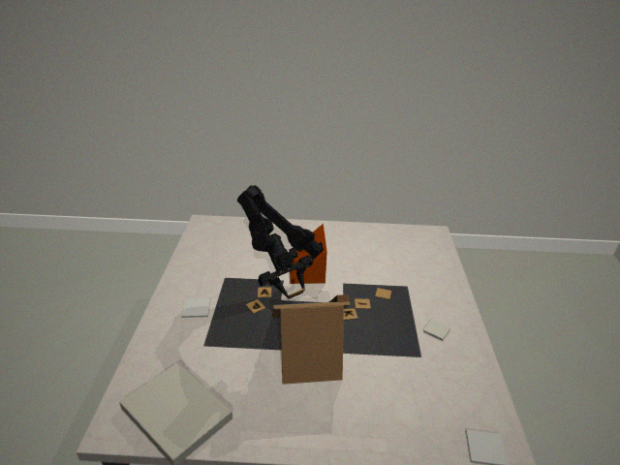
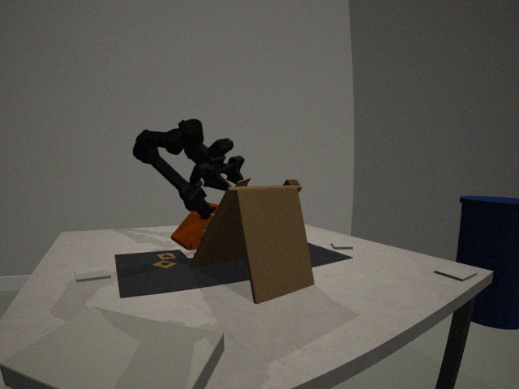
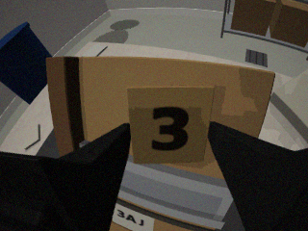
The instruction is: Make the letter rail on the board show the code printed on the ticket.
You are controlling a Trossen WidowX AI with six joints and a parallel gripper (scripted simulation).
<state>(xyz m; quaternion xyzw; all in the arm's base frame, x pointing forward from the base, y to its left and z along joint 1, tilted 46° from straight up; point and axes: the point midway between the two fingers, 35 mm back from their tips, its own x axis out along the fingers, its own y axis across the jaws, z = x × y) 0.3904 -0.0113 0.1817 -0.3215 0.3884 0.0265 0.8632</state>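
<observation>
The white ticket is 17 cm below my gripper tip, 10 cm behind it and 5 cm to the left of it. Round my gripper tip: tile marked p (25 cm below, 23 cm behind, 14 cm to the right); then dark mat (25 cm below, 21 cm behind, 9 cm to the left); then tan tile marked 3 (right at my gripper tip).
</observation>
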